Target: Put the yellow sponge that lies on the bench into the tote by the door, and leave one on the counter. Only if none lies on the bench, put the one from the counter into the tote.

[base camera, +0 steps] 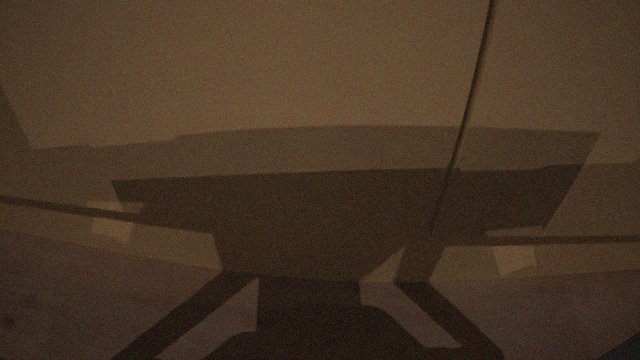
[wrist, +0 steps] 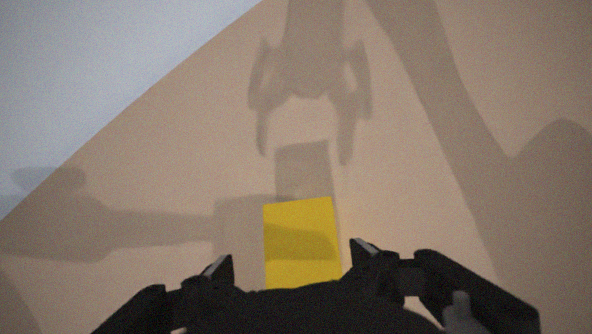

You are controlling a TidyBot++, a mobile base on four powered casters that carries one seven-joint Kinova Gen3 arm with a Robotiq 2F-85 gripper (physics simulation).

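Frame: origin at the arm's base, x back, y left, z down, level; millimetres.
Where they show: gripper, fingertip midpoint: point(wrist: 292, 260).
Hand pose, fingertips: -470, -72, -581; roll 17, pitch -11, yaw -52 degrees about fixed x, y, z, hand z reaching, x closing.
After its pixels a point has its place, as x, y, z.
A yellow sponge point(wrist: 300, 244) @(-476, -81, -559) lies on a flat beige surface point(wrist: 165, 150) @(-705, -27, -514) in the wrist view, low and near the middle. Its near end is hidden behind the gripper's dark body. My gripper point(wrist: 292, 260) @(-470, -72, -581) is open, with one fingertip seen on each side of the sponge. The gripper's shadow on the surface stands apart from the sponge's shadow, so the fingers appear to be above the sponge and not touching it. These frames do not tell whether the surface is the bench or the counter. The tote does not show in either view.
The beige surface ends at a slanting edge, with a pale grey-blue area point(wrist: 90, 60) @(-864, -42, -585) beyond it at the upper left. In the base camera view, a broad upright brown front point(base camera: 300, 65) @(-263, 4, 127) with a thin dark seam point(base camera: 474, 90) @(-260, -84, 132) stands close ahead, above the floor point(base camera: 560, 315) @(-236, -306, 396). Large shadows cross both.
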